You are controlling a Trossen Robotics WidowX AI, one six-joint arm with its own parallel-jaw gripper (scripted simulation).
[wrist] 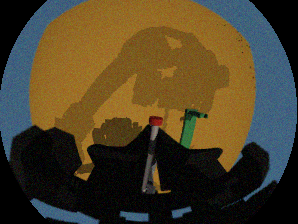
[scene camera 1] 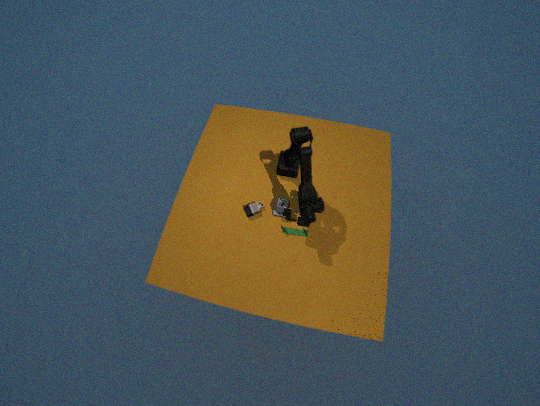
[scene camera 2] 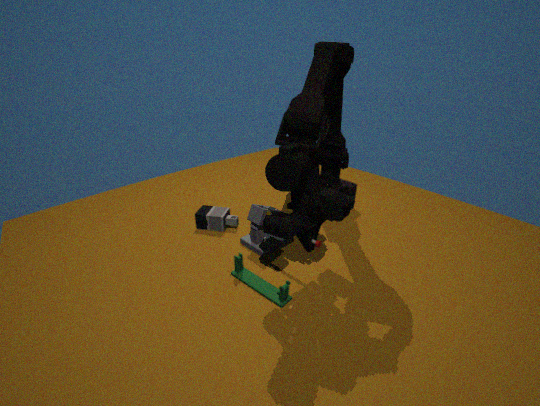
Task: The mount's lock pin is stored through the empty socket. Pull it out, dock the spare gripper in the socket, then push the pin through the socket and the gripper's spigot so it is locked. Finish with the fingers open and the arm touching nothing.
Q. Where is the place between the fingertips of my gripper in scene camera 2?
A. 309,250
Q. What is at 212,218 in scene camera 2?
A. A spare gripper.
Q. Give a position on a grey mount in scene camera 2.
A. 257,241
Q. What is my gripper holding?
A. A lock pin.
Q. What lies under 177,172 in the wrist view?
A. My gripper.
